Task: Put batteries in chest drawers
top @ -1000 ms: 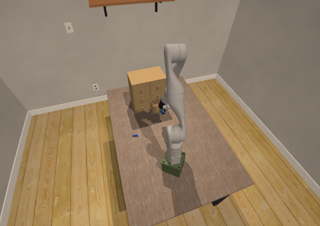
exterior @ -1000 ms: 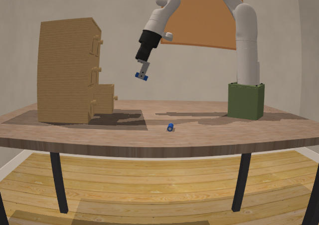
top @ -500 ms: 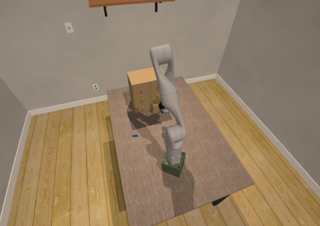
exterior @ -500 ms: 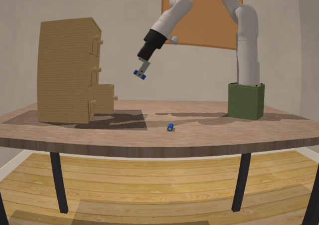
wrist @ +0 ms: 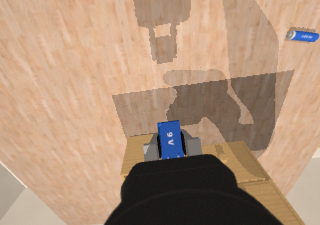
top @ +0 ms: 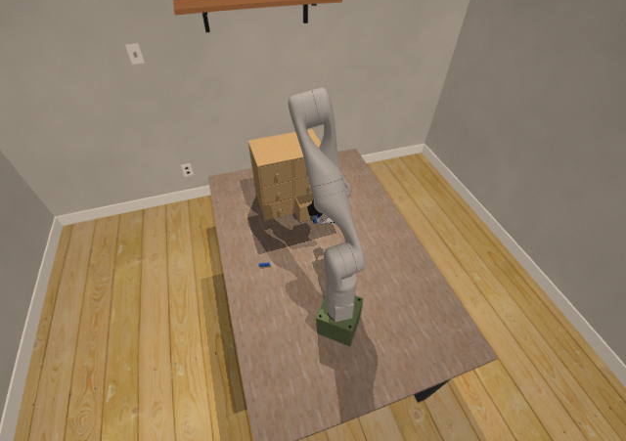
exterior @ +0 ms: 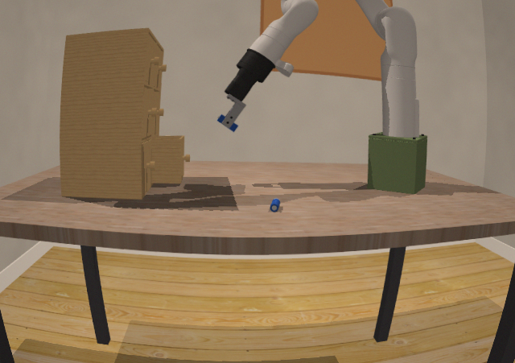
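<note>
Now: the blue nine-volt battery 1 cm ahead of my hand. From my hand the other things lie so: blue AAA battery 24 cm to the left, 14 cm below, 10 cm behind; red cylinder battery 20 cm ahead, 12 cm to the left, 2 cm below.
</note>
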